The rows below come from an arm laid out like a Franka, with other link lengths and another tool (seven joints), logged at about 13 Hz.
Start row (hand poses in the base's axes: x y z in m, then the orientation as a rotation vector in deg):
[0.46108, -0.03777, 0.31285, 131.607, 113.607, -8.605]
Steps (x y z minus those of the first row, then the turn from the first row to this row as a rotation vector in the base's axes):
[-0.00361, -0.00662, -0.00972, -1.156, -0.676, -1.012]
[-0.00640, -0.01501, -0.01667, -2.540, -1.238, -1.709]
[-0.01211, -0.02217, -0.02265, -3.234, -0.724, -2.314]
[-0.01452, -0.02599, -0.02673, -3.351, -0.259, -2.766]
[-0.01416, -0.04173, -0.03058, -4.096, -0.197, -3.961]
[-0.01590, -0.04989, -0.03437, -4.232, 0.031, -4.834]
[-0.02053, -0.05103, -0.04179, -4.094, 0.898, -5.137]
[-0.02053, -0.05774, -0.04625, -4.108, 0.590, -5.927]
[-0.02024, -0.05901, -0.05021, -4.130, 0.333, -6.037]
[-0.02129, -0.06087, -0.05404, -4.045, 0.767, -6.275]
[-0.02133, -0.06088, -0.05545, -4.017, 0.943, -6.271]
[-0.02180, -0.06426, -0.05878, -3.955, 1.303, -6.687]
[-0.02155, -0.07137, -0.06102, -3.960, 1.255, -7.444]
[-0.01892, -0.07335, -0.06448, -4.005, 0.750, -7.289]
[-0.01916, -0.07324, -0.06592, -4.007, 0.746, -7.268]
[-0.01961, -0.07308, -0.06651, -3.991, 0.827, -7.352]
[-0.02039, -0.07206, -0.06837, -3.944, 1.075, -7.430]
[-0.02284, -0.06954, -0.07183, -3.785, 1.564, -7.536]
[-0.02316, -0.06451, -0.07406, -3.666, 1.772, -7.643]
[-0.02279, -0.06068, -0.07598, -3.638, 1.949, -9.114]
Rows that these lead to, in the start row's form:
[0.45747, -0.04439, 0.30313, 131.676, 111.547, -8.993]
[0.45468, -0.05278, 0.29618, 131.310, 109.780, -9.697]
[0.44897, -0.05994, 0.29020, 131.675, 108.971, -10.994]
[0.44656, -0.06376, 0.28612, 132.223, 108.610, -11.682]
[0.44692, -0.07950, 0.28227, 132.944, 106.893, -12.539]
[0.44518, -0.08766, 0.27848, 133.788, 105.928, -13.000]
[0.44055, -0.08880, 0.27106, 134.494, 106.028, -13.917]
[0.44055, -0.09551, 0.26660, 135.128, 104.979, -13.627]
[0.44084, -0.09678, 0.26264, 135.121, 104.730, -13.353]
[0.43979, -0.09864, 0.25881, 135.568, 104.685, -13.805]
[0.43975, -0.09865, 0.25740, 135.649, 104.779, -13.986]
[0.43928, -0.10203, 0.25407, 136.221, 104.481, -14.387]
[0.43953, -0.10914, 0.25183, 136.917, 103.574, -14.393]
[0.44216, -0.11112, 0.24837, 136.549, 103.519, -13.825]
[0.44192, -0.11101, 0.24693, 136.527, 103.541, -13.821]
[0.44147, -0.11085, 0.24634, 136.647, 103.486, -13.908]
[0.44069, -0.10983, 0.24448, 136.846, 103.523, -14.164]
[0.43824, -0.10731, 0.24102, 137.236, 103.686, -14.605]
[0.43792, -0.10228, 0.23879, 137.494, 103.709, -14.750]
[0.43829, -0.09845, 0.23687, 138.960, 102.059, -15.046]

